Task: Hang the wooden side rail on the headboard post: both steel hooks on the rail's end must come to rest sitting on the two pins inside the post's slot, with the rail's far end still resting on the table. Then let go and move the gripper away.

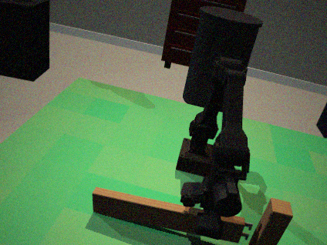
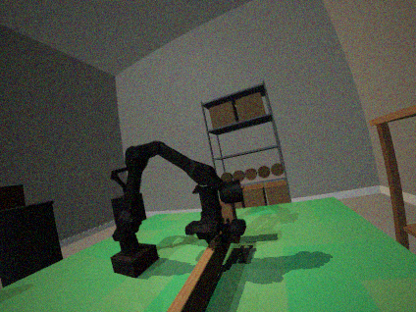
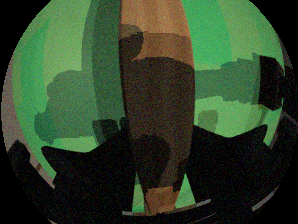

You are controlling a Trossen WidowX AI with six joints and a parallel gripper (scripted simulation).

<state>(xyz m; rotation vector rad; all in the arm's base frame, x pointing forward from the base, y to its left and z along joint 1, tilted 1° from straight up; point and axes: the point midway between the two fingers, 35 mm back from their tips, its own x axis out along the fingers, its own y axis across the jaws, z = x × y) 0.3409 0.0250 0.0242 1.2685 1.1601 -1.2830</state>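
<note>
The headboard post lies 2 cm ahead of my gripper tip, 16 cm to the left of it and 4 cm above it.
</note>
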